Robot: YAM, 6 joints.
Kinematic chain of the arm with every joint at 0, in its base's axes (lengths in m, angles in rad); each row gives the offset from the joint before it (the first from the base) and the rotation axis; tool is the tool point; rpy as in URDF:
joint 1: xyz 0 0 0.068 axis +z
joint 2: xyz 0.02 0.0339 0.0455 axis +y
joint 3: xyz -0.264 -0.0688 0 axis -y
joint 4: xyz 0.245 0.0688 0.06 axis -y
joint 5: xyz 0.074 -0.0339 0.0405 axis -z
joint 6: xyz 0.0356 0 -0.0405 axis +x
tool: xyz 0 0 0 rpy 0 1.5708 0
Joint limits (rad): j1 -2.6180..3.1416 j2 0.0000..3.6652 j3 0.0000..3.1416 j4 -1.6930..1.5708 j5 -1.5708..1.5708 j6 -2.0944..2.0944
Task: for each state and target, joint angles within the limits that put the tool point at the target. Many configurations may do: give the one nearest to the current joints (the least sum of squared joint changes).
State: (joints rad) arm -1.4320 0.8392 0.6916 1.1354 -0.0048 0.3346
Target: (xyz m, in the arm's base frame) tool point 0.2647 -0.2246 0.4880
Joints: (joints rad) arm -0.7102 1.5860 1.4588 0.9749 -0.0639 0.3346
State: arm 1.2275 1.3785 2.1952 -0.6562 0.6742 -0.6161
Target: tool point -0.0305 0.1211 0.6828
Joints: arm 1.9425 1.4056 2.4823 -0.4198 0.4525 -0.6161
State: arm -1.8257 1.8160 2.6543 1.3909 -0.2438 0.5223
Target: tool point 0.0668 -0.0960 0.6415
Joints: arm -1.1046 2.0556 3.1245 1.5708 -0.4825 0.5223
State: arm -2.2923 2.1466 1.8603 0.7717 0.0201 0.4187
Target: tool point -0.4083 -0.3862 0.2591
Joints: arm -2.3824 2.3805 1.8901 0.7294 0.0247 0.4187
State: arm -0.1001 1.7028 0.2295 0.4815 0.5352 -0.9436
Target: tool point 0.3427 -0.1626 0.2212
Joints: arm -0.3967 1.7305 0.9301 0.6194 0.5157 -0.9436
